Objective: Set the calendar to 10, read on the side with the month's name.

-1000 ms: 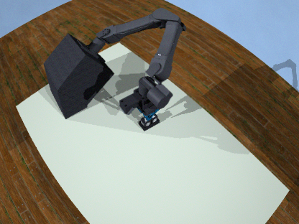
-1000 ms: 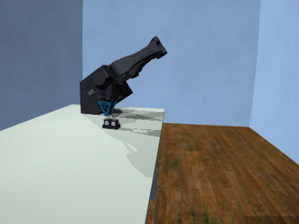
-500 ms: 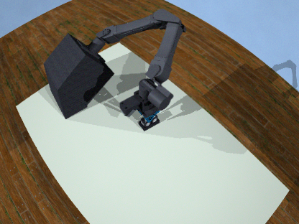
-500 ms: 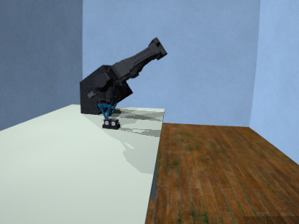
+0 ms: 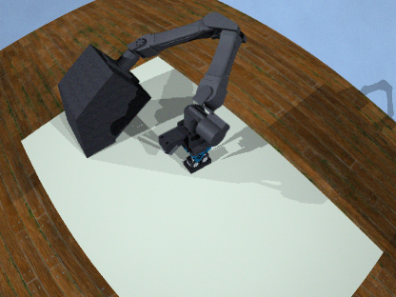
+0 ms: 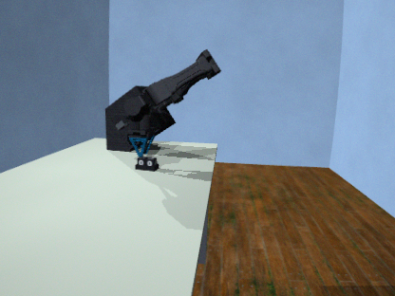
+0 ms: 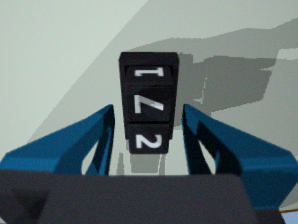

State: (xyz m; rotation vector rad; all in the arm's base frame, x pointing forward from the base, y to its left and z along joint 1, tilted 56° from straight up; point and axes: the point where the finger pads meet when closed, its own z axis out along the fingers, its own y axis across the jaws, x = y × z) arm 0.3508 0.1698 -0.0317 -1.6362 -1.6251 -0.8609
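The black tray lies 5 cm below my hand and 2 cm to the left of it.
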